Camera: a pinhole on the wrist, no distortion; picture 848 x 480 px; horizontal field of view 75.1 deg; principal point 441.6 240.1 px. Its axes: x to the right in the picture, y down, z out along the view. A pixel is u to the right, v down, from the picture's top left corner.
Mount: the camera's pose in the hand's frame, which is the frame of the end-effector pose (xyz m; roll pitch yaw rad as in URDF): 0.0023 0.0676 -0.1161 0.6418 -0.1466 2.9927
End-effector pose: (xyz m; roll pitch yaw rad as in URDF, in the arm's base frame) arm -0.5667 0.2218 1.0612 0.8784 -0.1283 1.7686
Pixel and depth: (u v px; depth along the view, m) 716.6 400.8 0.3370
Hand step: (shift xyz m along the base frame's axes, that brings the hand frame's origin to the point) 0.0734 -0.1230 0.2935
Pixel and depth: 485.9 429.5 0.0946
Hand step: -0.0774 -0.0102 0.0625
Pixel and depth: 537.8 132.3 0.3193
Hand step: -0.1074 -0.0463 0.3067
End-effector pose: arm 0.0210 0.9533 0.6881 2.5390 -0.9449 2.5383
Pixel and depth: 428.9 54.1 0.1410
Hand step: 0.1479 0.0619 0.1069
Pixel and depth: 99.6 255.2 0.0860
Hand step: 0.0684 0.0228 0.1202
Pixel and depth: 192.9 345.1 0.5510
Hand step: -0.0275 0.5208 0.2077
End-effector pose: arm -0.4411 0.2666 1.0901 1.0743 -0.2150 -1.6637
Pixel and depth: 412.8 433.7 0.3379
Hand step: -0.1171 -0.0191 0.2608
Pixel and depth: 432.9 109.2 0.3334
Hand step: 0.0643 -0.0118 0.3401
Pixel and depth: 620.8 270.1 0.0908
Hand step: 0.0918 0.0183 0.0843
